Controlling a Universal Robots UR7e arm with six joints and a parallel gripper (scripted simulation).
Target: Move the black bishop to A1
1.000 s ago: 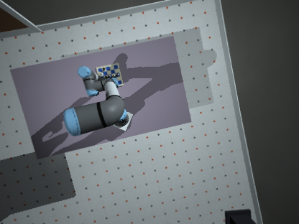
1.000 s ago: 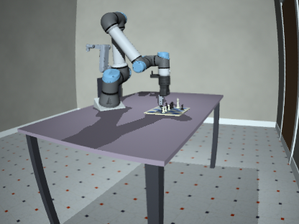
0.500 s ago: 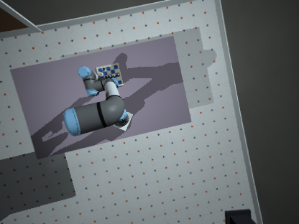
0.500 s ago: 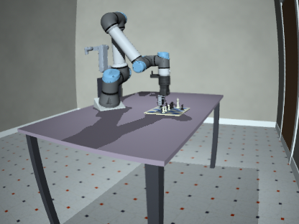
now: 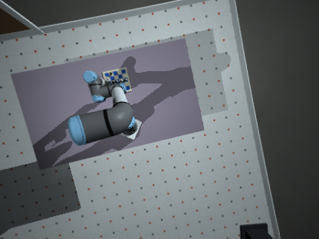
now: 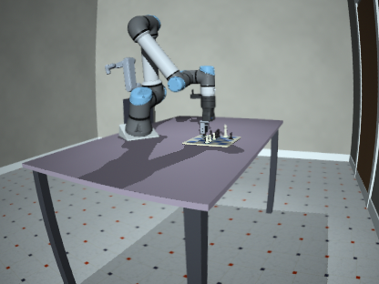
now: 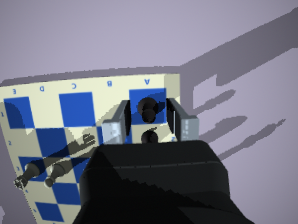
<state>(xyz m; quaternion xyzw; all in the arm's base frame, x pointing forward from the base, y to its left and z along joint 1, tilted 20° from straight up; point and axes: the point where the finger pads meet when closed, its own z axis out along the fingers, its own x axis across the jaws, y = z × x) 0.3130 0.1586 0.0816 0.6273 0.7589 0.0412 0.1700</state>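
The tall white piece lies 11 cm ahead of my hand and 2 cm to the left of it. The rest, counted from my hand: chessboard 9 cm ahead, 6 cm to the right, 4 cm below.
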